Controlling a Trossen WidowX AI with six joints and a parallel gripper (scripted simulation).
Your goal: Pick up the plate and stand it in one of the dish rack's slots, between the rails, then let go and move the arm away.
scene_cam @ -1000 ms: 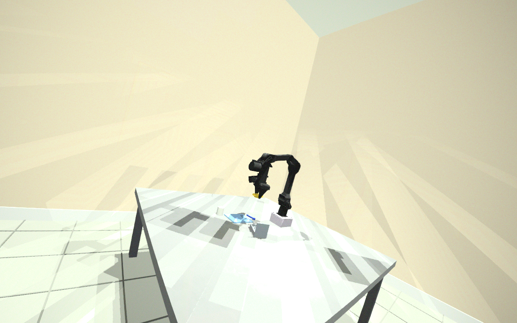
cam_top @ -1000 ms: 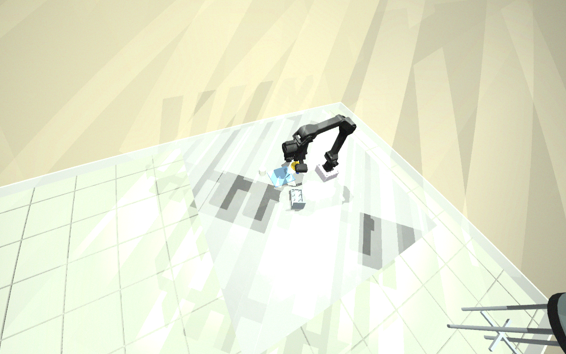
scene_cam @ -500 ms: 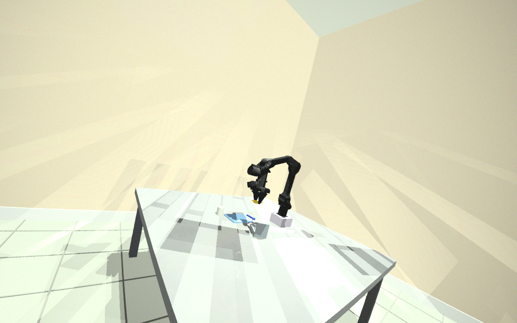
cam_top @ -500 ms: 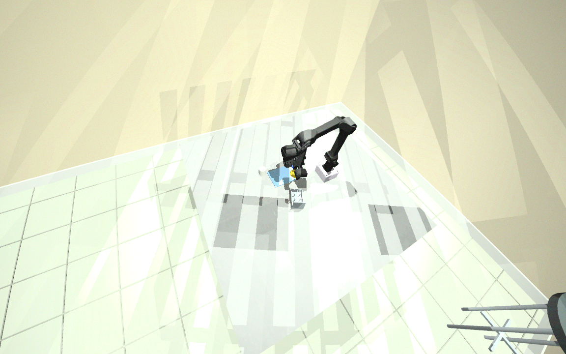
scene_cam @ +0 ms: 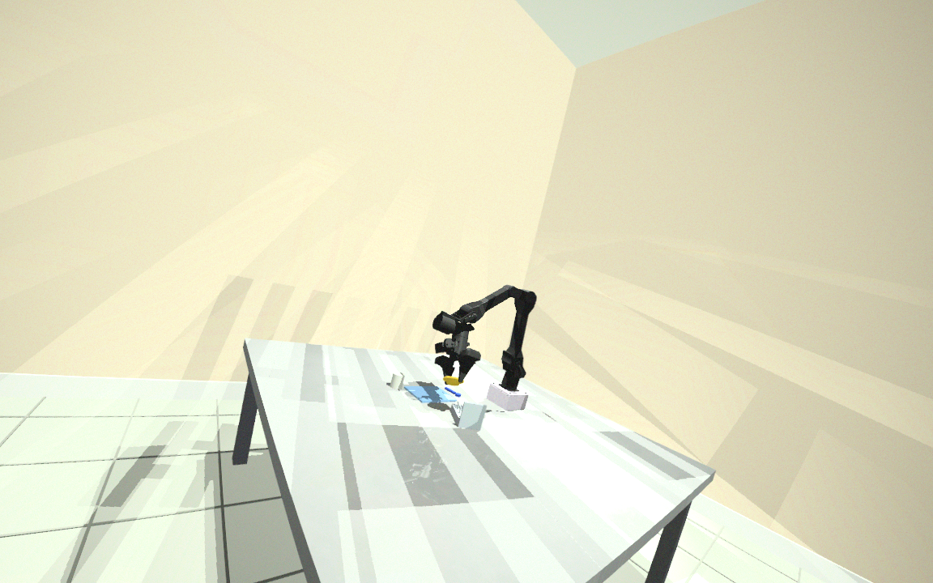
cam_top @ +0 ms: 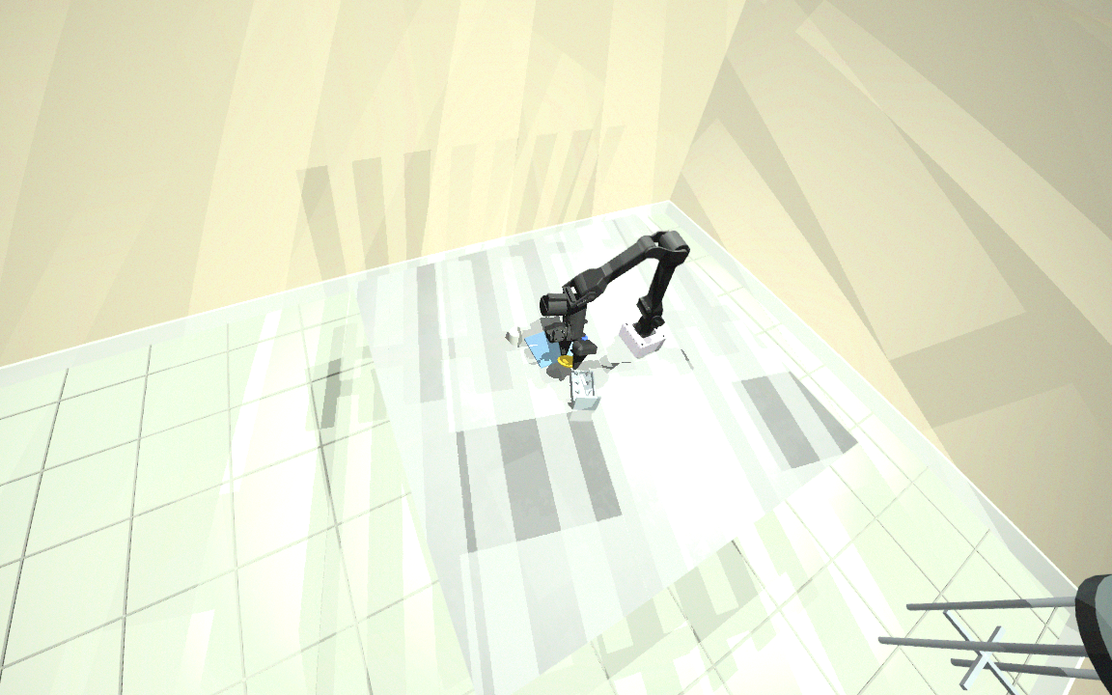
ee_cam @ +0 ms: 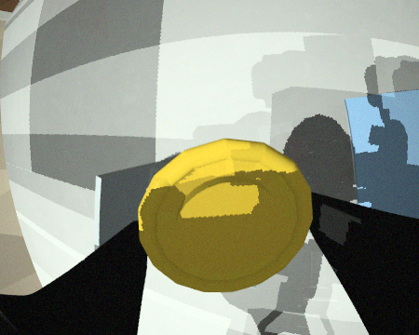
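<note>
The grey dish rack lies 40 mm behind my gripper tip, 60 mm to the left of it and 70 mm below it. Round my gripper tip: blue utensil (140 mm behind, 150 mm to the right, 90 mm below); then yellow plate (10 mm above).
</note>
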